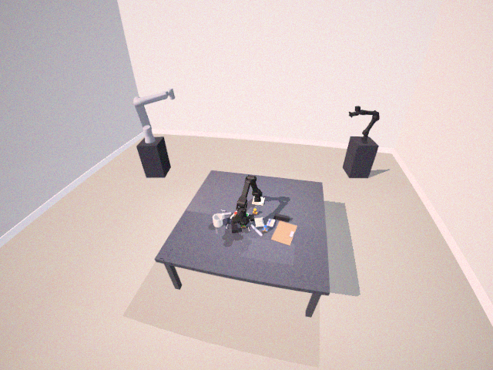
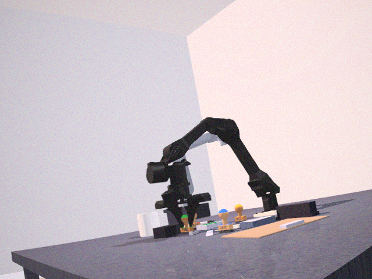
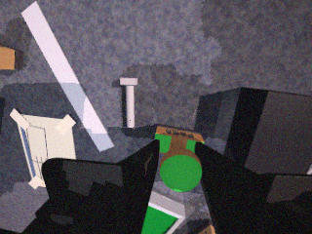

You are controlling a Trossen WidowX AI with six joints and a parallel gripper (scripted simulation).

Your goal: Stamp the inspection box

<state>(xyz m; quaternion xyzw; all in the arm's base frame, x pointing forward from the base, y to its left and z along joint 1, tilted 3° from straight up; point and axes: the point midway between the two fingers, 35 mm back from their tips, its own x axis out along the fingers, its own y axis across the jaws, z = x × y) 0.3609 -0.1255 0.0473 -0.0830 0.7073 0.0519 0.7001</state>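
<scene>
The green ink pad is 120 mm behind my gripper tip, 20 mm below it and 10 mm to the left of it. The rest, counted from my gripper tip: black box: 80 mm to the right, 10 mm ahead; green-knobbed PASS stamp: right at my gripper tip; red-knobbed stamp: 120 mm behind, 70 mm to the right.
</scene>
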